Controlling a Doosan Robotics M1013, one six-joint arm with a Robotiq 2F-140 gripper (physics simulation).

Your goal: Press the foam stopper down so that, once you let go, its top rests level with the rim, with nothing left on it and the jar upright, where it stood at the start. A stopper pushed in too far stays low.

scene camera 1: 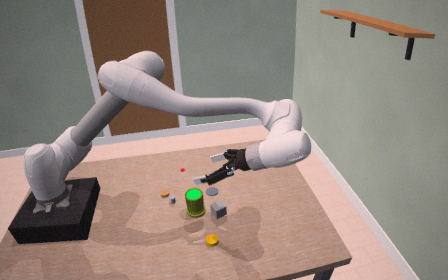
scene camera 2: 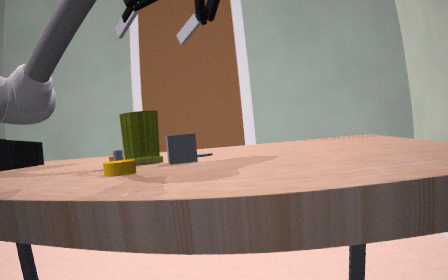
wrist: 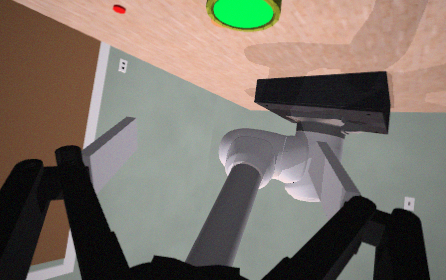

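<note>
An olive-green ribbed jar (scene camera 1: pixel 195 206) (scene camera 2: pixel 140 136) stands upright on the table. In the wrist view part of the jar's rim (wrist: pixel 215 22) shows at the top edge. The bright green stopper (scene camera 1: pixel 194 194) (wrist: pixel 243 12) sits inside the rim with nothing on it. It does not show above the rim in scene camera 2; whether it is exactly level or slightly low I cannot tell. My gripper (scene camera 1: pixel 208 169) (scene camera 2: pixel 152 35) (wrist: pixel 223 145) is wide open and empty, tilted, above and behind the jar, touching nothing.
A grey cube (scene camera 1: pixel 218 210) (scene camera 2: pixel 182 149) stands right of the jar. A grey-blue disc (scene camera 1: pixel 212 191) lies behind it, a yellow disc (scene camera 1: pixel 212 240) (scene camera 2: pixel 119 168) in front. A small grey cylinder (scene camera 1: pixel 172 199), an orange disc (scene camera 1: pixel 165 193) and a red disc (scene camera 1: pixel 182 170) (wrist: pixel 119 9) lie left.
</note>
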